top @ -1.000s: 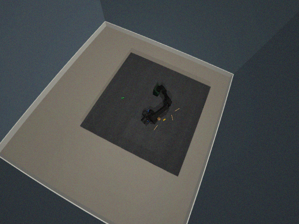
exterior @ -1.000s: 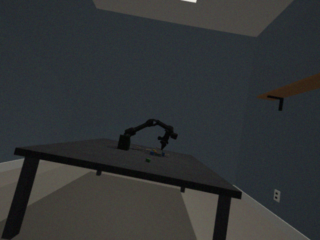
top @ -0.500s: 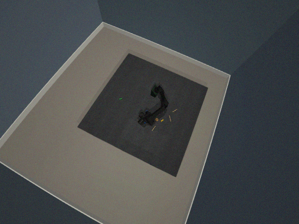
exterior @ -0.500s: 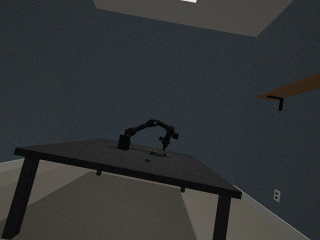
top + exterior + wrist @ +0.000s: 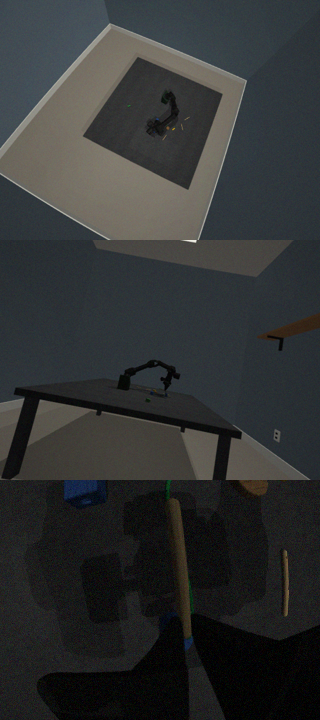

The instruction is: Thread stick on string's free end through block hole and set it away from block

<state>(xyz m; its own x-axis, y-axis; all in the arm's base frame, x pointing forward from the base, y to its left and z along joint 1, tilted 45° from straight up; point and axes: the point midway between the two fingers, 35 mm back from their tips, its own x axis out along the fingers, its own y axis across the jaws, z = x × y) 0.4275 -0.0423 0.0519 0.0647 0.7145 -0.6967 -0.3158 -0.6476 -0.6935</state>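
Right now the blue block is 130 mm behind my gripper tip, 20 mm to the right of it and 40 mm below it. The rest, counted from my gripper tip: thin wooden stick: 10 mm behind; then yellow piece: 90 mm behind, 200 mm to the left, 50 mm below; then round wooden button: 80 mm behind, 130 mm to the left, 50 mm below.
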